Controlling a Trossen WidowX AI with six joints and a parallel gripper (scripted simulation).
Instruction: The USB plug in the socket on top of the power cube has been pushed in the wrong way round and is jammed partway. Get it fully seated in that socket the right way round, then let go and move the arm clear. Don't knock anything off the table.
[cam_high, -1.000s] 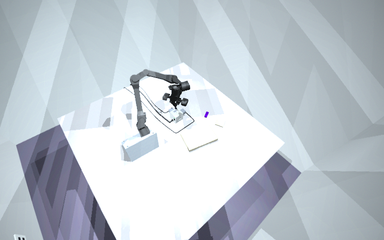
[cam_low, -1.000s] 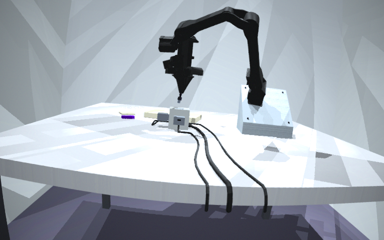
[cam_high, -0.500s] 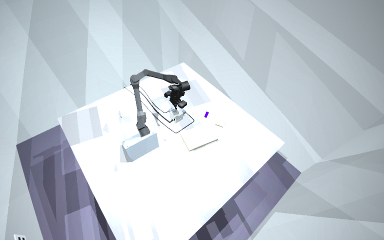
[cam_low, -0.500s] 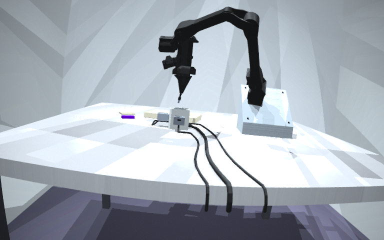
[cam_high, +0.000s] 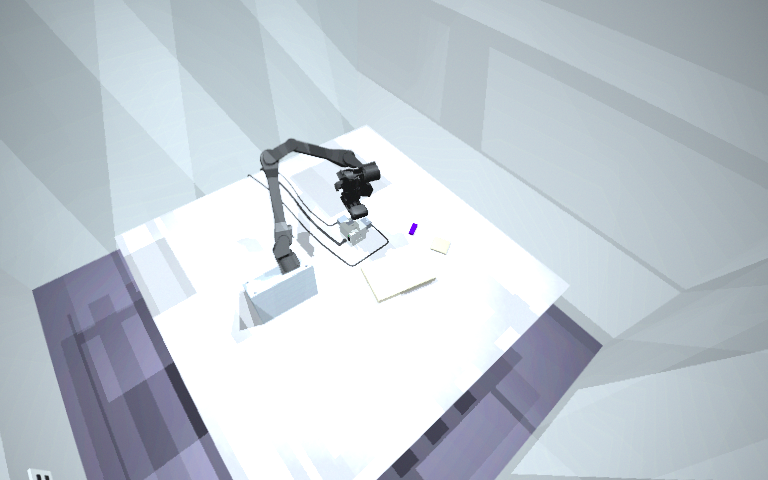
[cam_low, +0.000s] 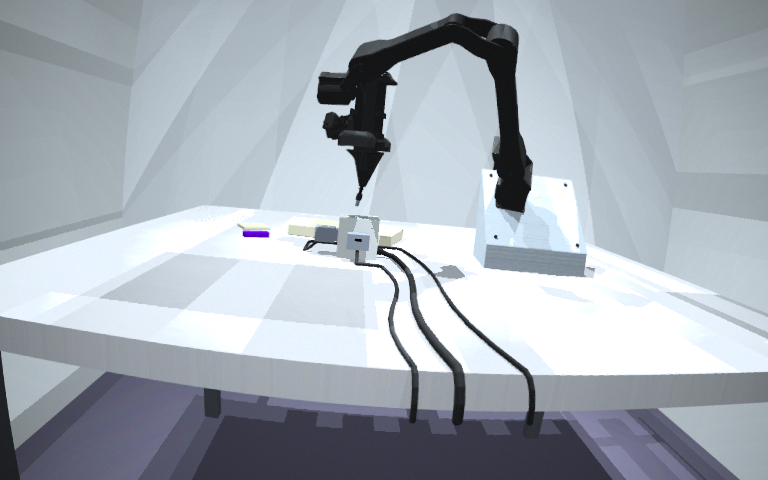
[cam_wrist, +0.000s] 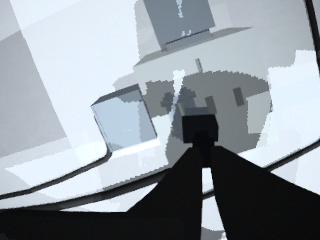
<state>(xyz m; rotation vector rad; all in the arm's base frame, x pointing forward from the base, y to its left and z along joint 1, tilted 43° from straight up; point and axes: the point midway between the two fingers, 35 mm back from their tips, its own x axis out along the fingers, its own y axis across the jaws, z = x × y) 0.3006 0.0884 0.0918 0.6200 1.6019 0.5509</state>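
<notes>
My gripper tip is 2 cm above the USB plug. From my gripper tip the other things lie so: purple stick: 24 cm ahead, 13 cm below, 10 cm to the right.
</notes>
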